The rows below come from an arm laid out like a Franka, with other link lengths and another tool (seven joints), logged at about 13 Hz.
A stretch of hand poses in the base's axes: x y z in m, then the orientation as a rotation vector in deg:
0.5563 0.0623 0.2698 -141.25 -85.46 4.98
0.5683 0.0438 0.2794 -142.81 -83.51 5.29
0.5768 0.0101 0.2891 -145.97 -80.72 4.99
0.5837 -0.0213 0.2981 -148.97 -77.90 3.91
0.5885 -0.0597 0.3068 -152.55 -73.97 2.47
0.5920 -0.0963 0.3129 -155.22 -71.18 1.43
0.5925 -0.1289 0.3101 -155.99 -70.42 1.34
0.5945 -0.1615 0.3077 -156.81 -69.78 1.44
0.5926 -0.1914 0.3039 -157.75 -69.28 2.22
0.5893 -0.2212 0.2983 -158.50 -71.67 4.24
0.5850 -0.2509 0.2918 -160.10 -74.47 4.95
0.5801 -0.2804 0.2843 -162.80 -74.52 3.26
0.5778 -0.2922 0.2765 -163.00 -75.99 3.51
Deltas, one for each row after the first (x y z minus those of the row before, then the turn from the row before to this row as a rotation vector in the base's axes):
0.0120 -0.0185 0.0096 -0.56 0.15 -1.65
0.0085 -0.0337 0.0097 -1.30 -0.63 -2.69
0.0069 -0.0314 0.0090 -0.97 -1.05 -2.69
0.0048 -0.0384 0.0087 -1.02 -1.24 -3.51
0.0035 -0.0366 0.0061 -0.91 -0.98 -2.49
0.0005 -0.0326 -0.0028 -0.35 -0.17 -0.67
0.0020 -0.0326 -0.0024 -0.49 -0.10 -0.60
-0.0019 -0.0299 -0.0038 -0.84 0.23 -0.51
-0.0033 -0.0298 -0.0056 -2.03 0.45 1.35
-0.0043 -0.0297 -0.0065 -2.52 -0.75 1.31
-0.0049 -0.0295 -0.0075 -1.76 -2.04 -0.66
-0.0023 -0.0118 -0.0078 -0.78 -0.20 0.81

